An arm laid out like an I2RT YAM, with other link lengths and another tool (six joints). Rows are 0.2 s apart.
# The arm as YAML. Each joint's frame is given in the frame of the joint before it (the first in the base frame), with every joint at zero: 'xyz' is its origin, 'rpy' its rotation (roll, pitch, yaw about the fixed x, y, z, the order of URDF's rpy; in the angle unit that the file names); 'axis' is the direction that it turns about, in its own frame. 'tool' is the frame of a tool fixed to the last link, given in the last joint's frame.
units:
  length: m
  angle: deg
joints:
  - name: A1
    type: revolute
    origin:
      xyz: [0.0, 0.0, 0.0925]
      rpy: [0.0, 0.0, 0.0]
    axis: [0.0, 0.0, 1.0]
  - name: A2
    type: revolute
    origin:
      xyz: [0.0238, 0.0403, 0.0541]
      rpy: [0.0, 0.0, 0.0]
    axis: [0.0, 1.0, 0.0]
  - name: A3
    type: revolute
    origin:
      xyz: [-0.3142, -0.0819, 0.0]
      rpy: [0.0, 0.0, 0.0]
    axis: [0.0, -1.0, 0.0]
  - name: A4
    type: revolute
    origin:
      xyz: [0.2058, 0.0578, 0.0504]
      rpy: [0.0, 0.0, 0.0]
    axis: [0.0, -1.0, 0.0]
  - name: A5
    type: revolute
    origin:
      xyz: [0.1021, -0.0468, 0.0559]
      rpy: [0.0, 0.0, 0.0]
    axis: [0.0, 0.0, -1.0]
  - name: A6
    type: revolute
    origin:
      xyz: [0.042, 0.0, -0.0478]
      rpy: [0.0, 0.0, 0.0]
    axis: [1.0, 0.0, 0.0]
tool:
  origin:
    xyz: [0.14, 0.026, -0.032]
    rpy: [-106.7, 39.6, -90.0]
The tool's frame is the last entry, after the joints.
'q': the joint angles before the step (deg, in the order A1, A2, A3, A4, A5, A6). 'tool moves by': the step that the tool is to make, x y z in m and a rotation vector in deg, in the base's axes. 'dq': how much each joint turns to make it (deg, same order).
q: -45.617, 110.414, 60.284, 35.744, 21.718, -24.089
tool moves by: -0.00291, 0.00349, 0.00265, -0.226, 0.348, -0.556
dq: 0.352, -0.895, -0.624, -0.286, 0.981, -0.181
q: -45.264, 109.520, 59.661, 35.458, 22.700, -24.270
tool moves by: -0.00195, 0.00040, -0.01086, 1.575, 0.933, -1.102
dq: 0.173, 0.634, 0.398, -1.870, 1.110, 0.840
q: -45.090, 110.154, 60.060, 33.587, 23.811, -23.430
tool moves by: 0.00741, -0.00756, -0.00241, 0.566, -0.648, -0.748
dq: 0.082, 1.846, 2.768, -1.339, 0.548, 1.162
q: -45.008, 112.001, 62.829, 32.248, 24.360, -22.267
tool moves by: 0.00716, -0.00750, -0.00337, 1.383, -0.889, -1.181
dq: 0.051, 1.791, 3.535, -2.969, 0.691, 2.095
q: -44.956, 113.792, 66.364, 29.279, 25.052, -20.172
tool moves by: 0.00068, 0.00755, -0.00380, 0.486, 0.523, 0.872
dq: 0.487, -0.629, -1.351, 0.075, -0.358, -0.158
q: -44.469, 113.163, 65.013, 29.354, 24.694, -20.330
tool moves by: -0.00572, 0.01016, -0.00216, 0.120, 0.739, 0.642
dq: 0.317, -1.629, -2.881, 0.874, -0.167, -0.564
